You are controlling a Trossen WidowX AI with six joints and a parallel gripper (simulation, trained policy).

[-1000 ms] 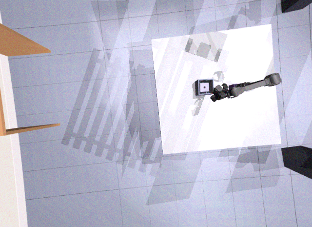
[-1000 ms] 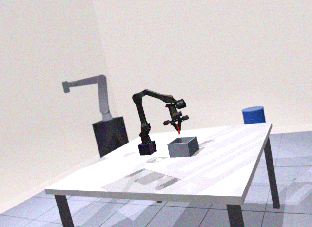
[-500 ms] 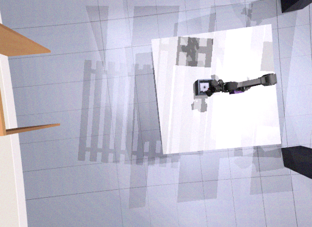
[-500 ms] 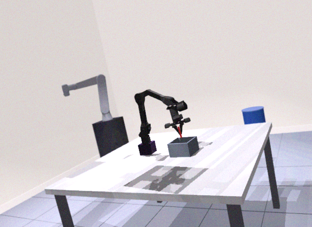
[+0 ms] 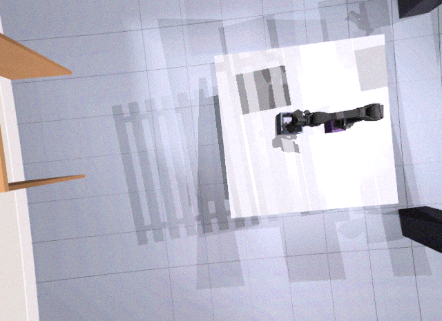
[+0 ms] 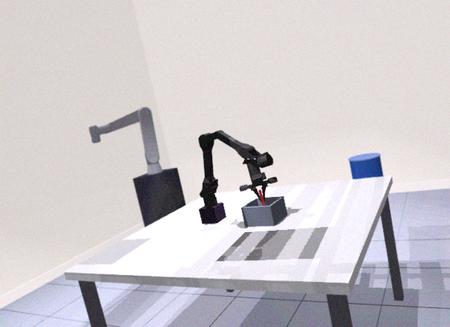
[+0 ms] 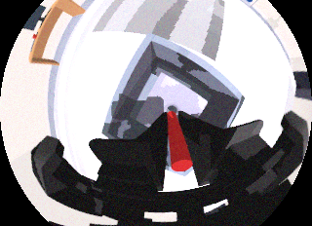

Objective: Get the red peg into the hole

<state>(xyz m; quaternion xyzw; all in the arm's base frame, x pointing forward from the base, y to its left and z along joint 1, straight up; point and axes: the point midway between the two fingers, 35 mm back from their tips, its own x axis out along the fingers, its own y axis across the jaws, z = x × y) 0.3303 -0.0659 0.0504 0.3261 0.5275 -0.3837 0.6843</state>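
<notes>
Now: the red peg 10 mm behind my gripper tip, 10 mm to the left of it and 10 mm above it. The rest, counted from my gripper tip: plate 60 mm below; then grey box 70 mm below.
</notes>
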